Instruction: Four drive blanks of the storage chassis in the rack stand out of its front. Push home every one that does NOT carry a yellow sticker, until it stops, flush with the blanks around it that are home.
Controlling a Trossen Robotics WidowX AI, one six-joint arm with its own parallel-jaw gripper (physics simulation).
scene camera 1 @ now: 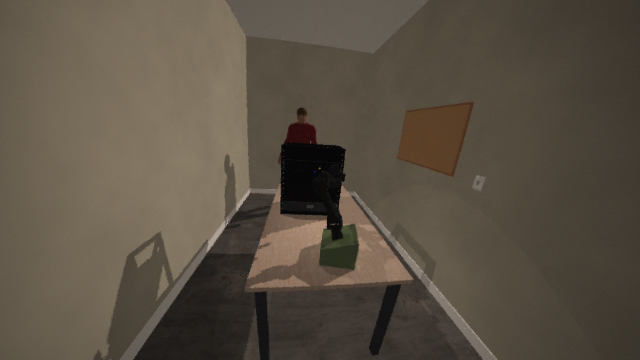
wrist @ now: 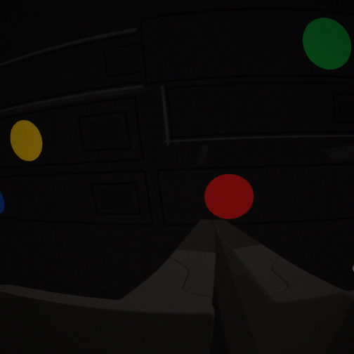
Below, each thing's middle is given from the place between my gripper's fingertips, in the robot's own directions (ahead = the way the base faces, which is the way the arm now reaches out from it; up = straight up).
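Black rack [scene camera 1: 297,195]: my hand is 110 mm above it, 150 mm to the right of it and 180 mm short of it.
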